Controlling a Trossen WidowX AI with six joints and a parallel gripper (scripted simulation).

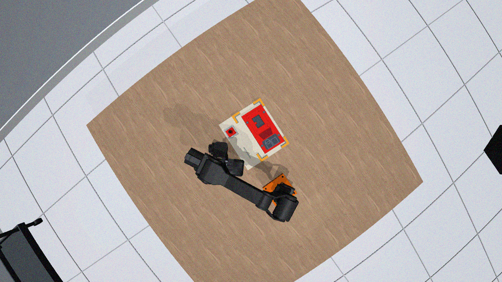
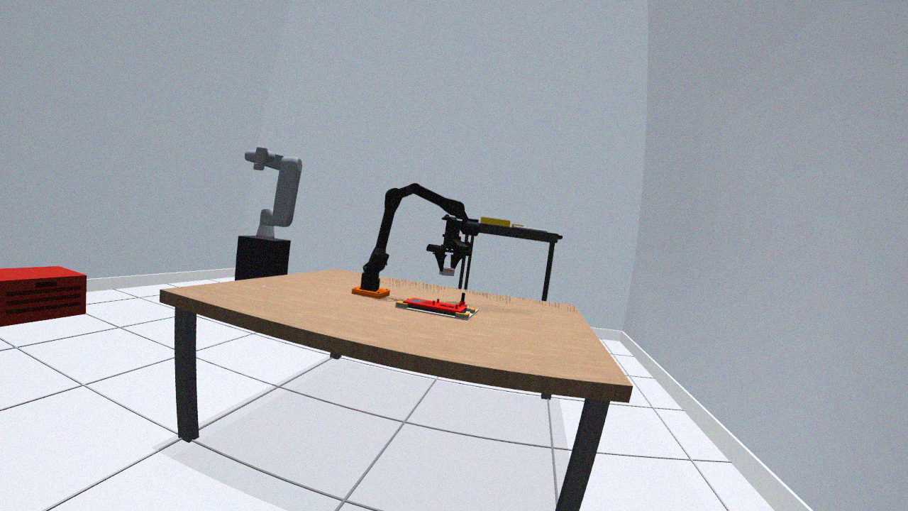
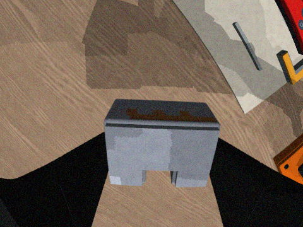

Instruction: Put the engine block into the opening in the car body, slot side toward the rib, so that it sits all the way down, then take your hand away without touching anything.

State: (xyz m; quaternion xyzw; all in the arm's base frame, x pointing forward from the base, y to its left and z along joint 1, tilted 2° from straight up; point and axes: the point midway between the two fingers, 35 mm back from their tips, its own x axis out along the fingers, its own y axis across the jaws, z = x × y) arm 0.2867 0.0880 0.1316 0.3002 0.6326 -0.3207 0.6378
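My gripper tip is 10 mm below the engine block. The rest, counted from my gripper tip: small stand: 70 mm ahead, 120 mm to the right, 90 mm below.
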